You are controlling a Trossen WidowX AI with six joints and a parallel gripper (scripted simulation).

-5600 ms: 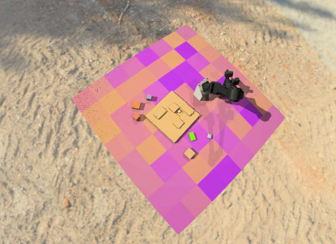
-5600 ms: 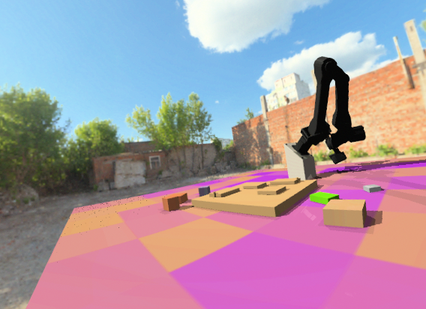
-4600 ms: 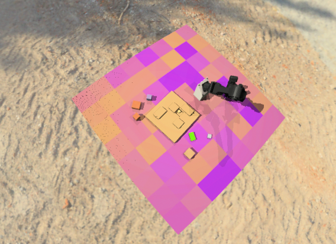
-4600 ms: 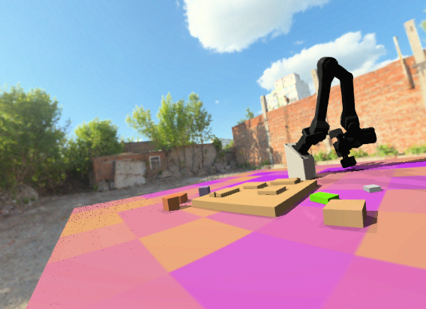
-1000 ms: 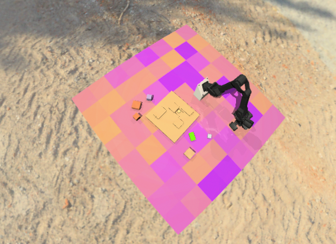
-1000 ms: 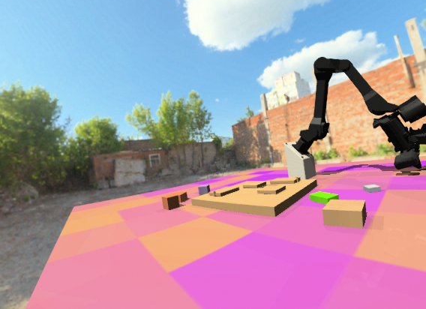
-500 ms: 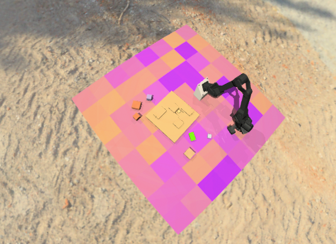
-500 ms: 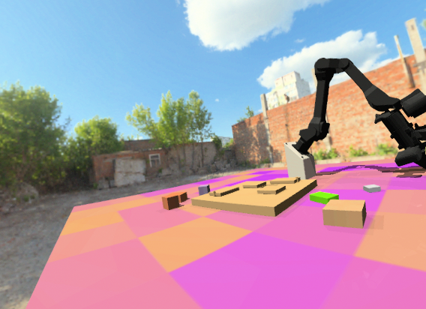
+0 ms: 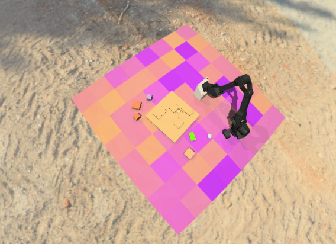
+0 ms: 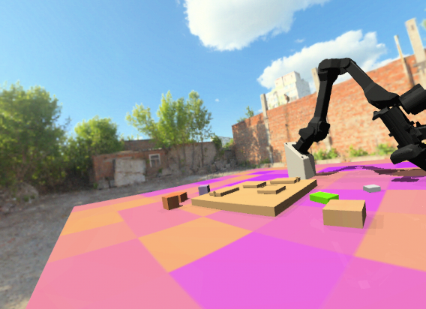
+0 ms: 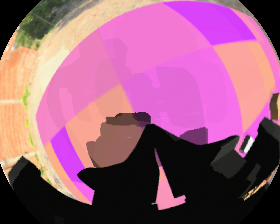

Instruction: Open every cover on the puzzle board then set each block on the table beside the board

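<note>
The green block is 28 cm ahead of my gripper tip and 19 cm to the right of it. The rest, counted from my gripper tip: greyish-purple block: 37 cm ahead, 63 cm to the right, 1 cm above; then tan puzzle board: 29 cm ahead, 41 cm to the right, 1 cm above; then tan block: 38 cm ahead, 10 cm to the right.
</note>
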